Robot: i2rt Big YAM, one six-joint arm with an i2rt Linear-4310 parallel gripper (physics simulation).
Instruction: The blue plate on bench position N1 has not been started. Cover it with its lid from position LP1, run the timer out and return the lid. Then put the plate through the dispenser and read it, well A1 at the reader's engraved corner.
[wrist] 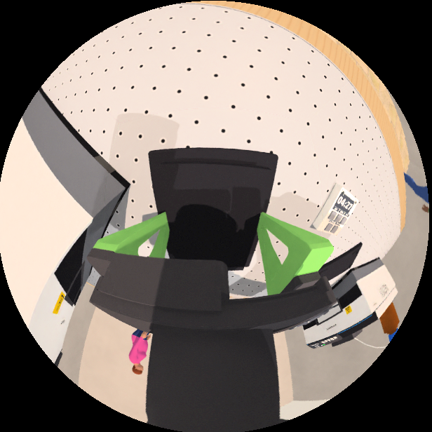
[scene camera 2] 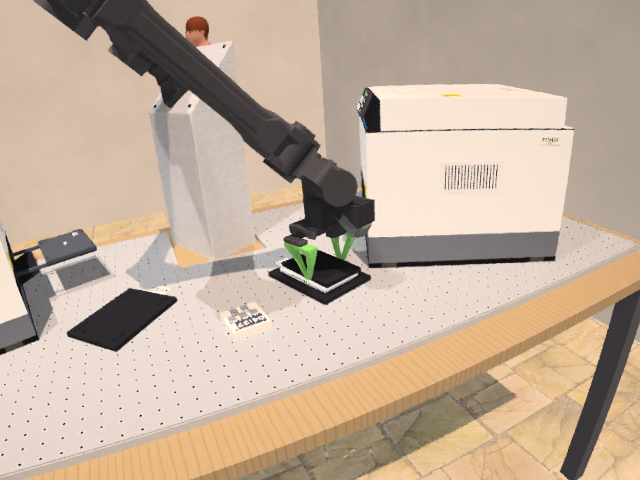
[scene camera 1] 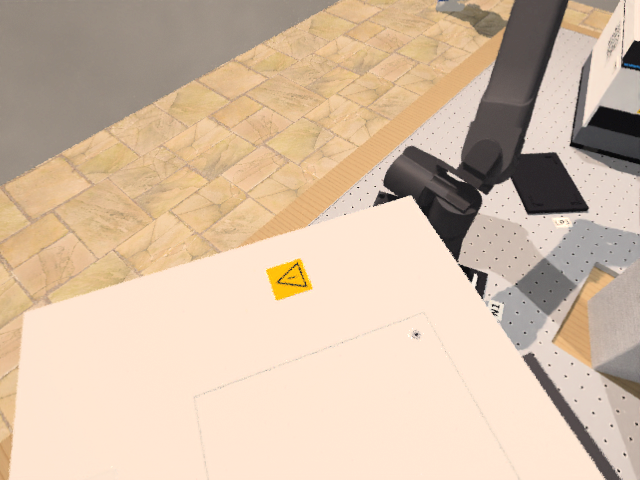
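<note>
My gripper is low over bench position N1, its green fingers shut on the black lid. The lid lies level above the black N1 base. A white edge shows under the lid's black top in scene camera 2. The plate's blue does not show. In scene camera 1 the large machine hides the fingers and lid; the N1 label shows. The LP1 pad has nothing on it. The timer reads 04:27.
A large white machine stands close beside N1. Another white machine, past the LP1 pad, has a dark carrier extended. A grey pillar stands behind. A person is beyond the bench.
</note>
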